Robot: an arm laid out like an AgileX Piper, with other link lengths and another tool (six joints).
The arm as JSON. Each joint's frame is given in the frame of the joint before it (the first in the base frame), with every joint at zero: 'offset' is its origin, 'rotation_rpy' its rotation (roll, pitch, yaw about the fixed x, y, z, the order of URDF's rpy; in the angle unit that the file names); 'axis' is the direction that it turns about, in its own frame. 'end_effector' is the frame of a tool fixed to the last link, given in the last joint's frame.
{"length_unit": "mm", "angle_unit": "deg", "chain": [
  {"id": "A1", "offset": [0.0, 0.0, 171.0], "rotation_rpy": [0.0, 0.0, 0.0], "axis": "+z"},
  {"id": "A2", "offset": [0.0, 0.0, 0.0], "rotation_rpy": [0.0, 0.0, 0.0], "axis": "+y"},
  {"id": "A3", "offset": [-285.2, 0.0, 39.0], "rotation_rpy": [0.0, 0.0, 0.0], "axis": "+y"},
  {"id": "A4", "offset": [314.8, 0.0, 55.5], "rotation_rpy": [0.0, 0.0, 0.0], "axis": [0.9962, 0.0, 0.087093]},
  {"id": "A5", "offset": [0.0, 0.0, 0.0], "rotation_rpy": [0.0, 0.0, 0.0], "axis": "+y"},
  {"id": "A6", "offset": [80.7, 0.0, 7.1], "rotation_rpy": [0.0, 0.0, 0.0], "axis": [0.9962, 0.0, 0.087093]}
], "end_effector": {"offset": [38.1, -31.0, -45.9], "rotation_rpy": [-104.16, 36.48, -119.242]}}
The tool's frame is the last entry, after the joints.
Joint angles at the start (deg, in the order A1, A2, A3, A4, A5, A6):
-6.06, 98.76, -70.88, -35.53, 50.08, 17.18
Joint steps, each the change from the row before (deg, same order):
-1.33, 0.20, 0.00, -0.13, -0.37, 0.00
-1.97, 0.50, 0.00, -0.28, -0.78, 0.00
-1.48, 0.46, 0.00, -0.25, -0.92, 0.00
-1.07, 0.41, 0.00, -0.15, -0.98, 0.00
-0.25, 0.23, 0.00, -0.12, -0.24, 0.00
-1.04, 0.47, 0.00, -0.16, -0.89, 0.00
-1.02, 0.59, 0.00, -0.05, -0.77, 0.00
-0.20, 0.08, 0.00, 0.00, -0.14, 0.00
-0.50, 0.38, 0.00, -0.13, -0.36, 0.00
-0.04, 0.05, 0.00, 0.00, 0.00, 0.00
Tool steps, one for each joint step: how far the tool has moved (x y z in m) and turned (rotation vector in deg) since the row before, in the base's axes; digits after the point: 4 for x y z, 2 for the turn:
-0.0018, -0.0087, -0.0013, -0.05, -0.10, -1.08
-0.0023, -0.0131, -0.0033, -0.09, -0.12, -1.44
-0.0012, -0.0099, -0.0031, -0.06, -0.28, -0.88
-0.0003, -0.0072, -0.0030, 0.02, -0.39, -0.48
0.0001, -0.0019, -0.0015, -0.04, 0.05, -0.07
-0.0005, -0.0070, -0.0033, 0.02, -0.26, -0.49
-0.0008, -0.0067, -0.0043, 0.14, -0.06, -0.58
-0.0002, -0.0013, -0.0006, 0.03, -0.04, -0.12
-0.0004, -0.0035, -0.0026, 0.00, 0.09, -0.25
-0.0001, -0.0003, -0.0003, 0.01, 0.05, -0.04

